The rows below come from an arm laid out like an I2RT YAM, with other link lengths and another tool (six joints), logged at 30 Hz.
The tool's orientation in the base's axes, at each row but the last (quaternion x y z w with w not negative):
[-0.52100 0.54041 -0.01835 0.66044]
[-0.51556 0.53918 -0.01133 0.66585]
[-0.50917 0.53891 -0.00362 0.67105]
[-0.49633 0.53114 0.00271 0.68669]
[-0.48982 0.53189 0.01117 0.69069]
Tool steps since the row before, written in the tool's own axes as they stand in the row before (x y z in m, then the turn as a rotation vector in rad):
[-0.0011 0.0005 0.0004 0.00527 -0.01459 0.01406]
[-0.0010 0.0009 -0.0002 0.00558 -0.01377 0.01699]
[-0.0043 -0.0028 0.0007 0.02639 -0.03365 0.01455]
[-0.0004 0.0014 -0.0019 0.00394 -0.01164 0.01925]
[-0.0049 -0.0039 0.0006 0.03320 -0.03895 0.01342]
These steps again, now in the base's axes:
[-0.0004 0.0011 0.0004 0.02036 -0.00036 0.00488]
[-0.0011 0.0009 0.0001 0.02218 0.00182 0.00376]
[0.0002 0.0015 0.0049 0.03994 -0.02093 0.00269]
[-0.0023 -0.0004 -0.0005 0.02189 0.00521 0.00392]
[0.0004 0.0009 0.0062 0.04502 -0.02780 0.00052]

